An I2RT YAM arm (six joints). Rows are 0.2 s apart.
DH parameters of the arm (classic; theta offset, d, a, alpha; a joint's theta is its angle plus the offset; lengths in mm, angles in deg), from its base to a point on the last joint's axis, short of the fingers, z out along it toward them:
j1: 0 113.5 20 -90
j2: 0 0 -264 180
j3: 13.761 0 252.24 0
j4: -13.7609 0 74 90
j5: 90 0 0 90
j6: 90 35.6 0 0
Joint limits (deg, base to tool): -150..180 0..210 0..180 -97..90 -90..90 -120..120
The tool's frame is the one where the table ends.
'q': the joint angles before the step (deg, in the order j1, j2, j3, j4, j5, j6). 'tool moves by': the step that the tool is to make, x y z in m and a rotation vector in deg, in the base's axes. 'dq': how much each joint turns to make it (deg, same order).
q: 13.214 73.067 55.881 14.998 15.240 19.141
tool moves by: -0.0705 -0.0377 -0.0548 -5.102 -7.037 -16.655
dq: -3.293 -16.015 -25.157 17.813 13.133 -7.411
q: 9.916 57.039 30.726 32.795 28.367 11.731
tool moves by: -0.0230 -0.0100 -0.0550 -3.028 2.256 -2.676
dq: -1.527 -2.175 -13.470 10.089 0.874 -3.120
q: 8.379 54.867 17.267 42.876 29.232 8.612
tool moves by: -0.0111 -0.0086 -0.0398 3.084 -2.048 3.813
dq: -3.174 4.987 -9.266 14.957 -6.677 3.880
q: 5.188 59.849 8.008 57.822 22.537 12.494
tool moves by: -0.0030 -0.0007 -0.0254 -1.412 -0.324 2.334
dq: -0.683 10.912 -4.668 16.203 -3.156 -1.172
